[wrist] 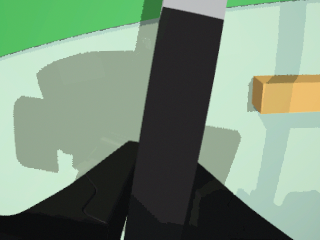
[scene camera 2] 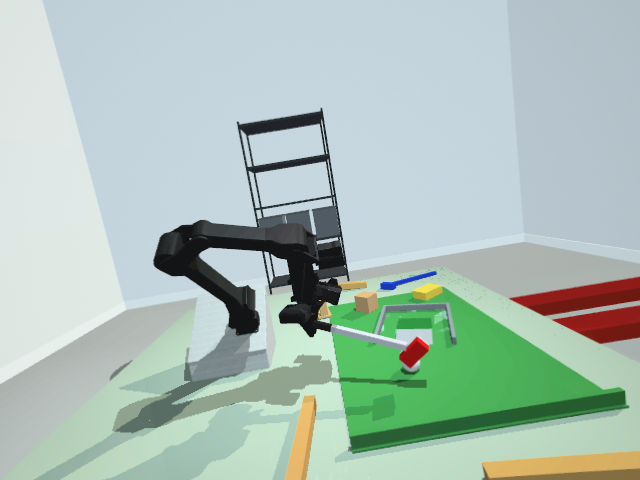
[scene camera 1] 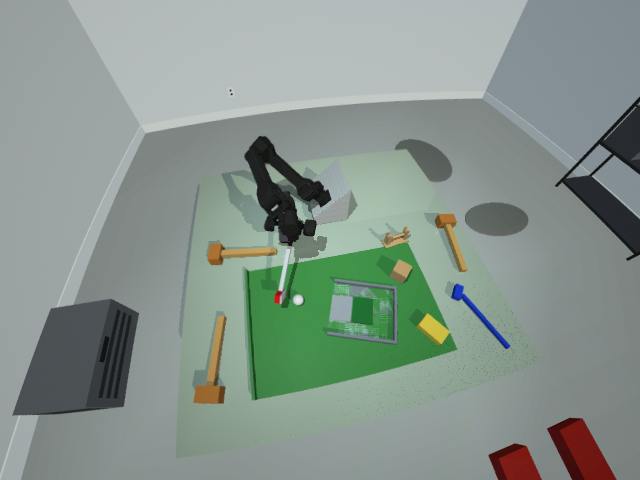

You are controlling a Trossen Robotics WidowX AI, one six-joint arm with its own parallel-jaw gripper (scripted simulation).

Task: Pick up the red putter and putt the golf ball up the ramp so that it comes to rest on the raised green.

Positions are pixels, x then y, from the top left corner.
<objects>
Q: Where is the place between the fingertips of my gripper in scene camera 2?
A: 312, 335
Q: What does my gripper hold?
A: A red putter.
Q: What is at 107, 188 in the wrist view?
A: My gripper.
</objects>
